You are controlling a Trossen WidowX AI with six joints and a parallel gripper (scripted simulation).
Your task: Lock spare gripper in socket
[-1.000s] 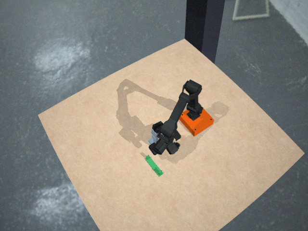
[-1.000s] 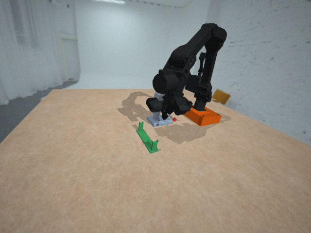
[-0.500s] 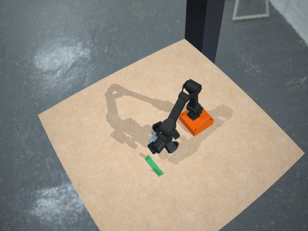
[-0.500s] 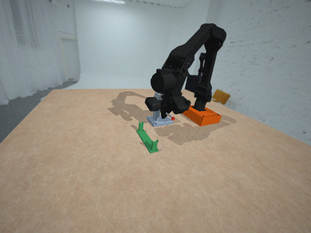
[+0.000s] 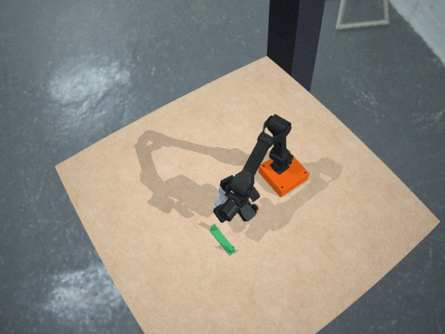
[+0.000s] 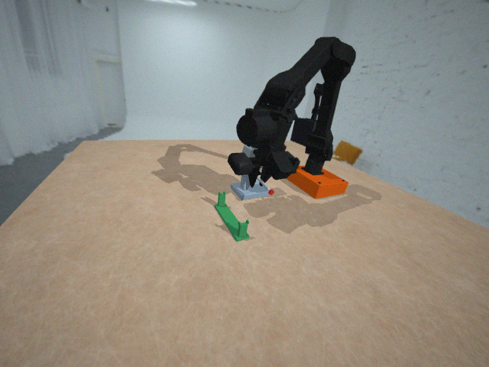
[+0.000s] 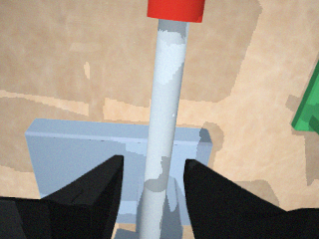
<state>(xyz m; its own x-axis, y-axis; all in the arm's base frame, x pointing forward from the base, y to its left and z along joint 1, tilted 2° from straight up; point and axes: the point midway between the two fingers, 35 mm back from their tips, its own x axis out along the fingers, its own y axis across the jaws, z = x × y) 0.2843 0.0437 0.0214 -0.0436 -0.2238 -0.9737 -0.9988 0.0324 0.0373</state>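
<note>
My gripper tip is 5 cm to the left of the mount and 1 cm past it. Round my gripper tip: spare gripper (8 cm above, 5 cm to the right, 1 cm behind); then green cradle (11 cm ahead, 6 cm to the left, 2 cm below).
</note>
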